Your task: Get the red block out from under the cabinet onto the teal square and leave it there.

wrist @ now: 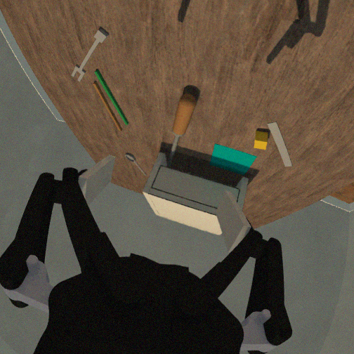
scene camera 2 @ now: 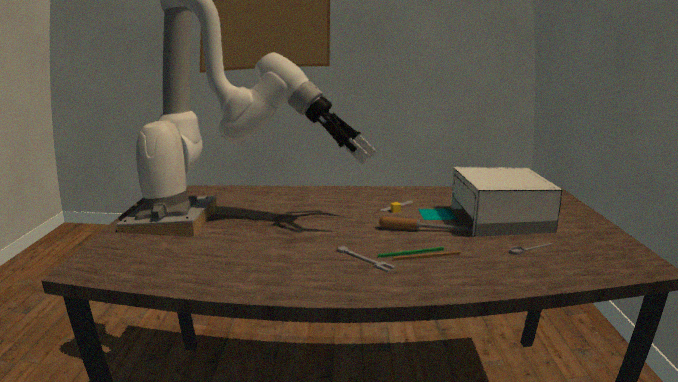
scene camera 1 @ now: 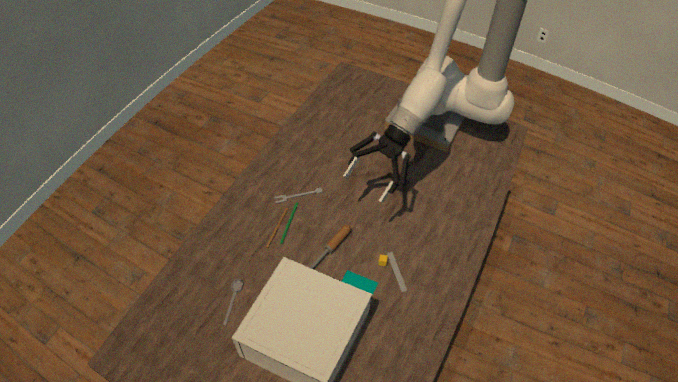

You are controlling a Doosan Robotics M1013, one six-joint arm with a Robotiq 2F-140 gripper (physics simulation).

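Pixels of known places: gripper, fingertip midpoint: [scene camera 2: 369, 157] [scene camera 1: 362, 189]; arm's base, origin of the base link: [scene camera 2: 167, 209].
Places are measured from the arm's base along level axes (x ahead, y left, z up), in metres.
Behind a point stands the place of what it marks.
The red block does not show in any view; the space under the cabinet is hidden or too dark to make out. The cream and grey cabinet [scene camera 1: 305, 315] {x 1.041, y -0.082, z 0.101 m} [scene camera 2: 515, 212] {x 1.019, y -0.224, z 0.034 m} [wrist: 185, 215] stands on the table. The teal square [scene camera 1: 360, 282] {x 0.814, y 0.001, z -0.033 m} [scene camera 2: 436, 214] {x 0.839, y -0.007, z -0.034 m} [wrist: 232, 157] lies flat by the cabinet's front, partly in its shadow in the wrist view. My gripper [scene camera 1: 368, 180] {x 0.614, y -0.075, z 0.161 m} [scene camera 2: 363, 150] {x 0.614, y -0.075, z 0.161 m} [wrist: 167, 185] is open and empty. It is tilted forward, high above the table, between the robot's base and the cabinet, well apart from the cabinet and the square.
A screwdriver [scene camera 1: 339, 239] {x 0.705, y -0.112, z -0.005 m} [scene camera 2: 398, 223] {x 0.688, y -0.133, z -0.012 m} [wrist: 184, 114] points its blade at the cabinet front. A yellow cube [scene camera 1: 383, 260] {x 0.726, y 0.045, z -0.009 m} [scene camera 2: 395, 207] {x 0.714, y 0.029, z -0.017 m} [wrist: 261, 139] lies beside a grey bar [scene camera 1: 397, 272] {x 0.737, y 0.098, z -0.033 m} [wrist: 280, 145]. A wrench [scene camera 1: 300, 195] {x 0.566, y -0.310, z -0.030 m} [scene camera 2: 365, 259] {x 0.568, y -0.324, z -0.031 m}, green stick [scene camera 1: 289, 223] {x 0.694, y -0.294, z -0.027 m}, brown stick [scene camera 1: 277, 228] {x 0.727, y -0.323, z -0.029 m} and spoon [scene camera 1: 237, 285] {x 0.973, y -0.347, z -0.032 m} lie across from them.
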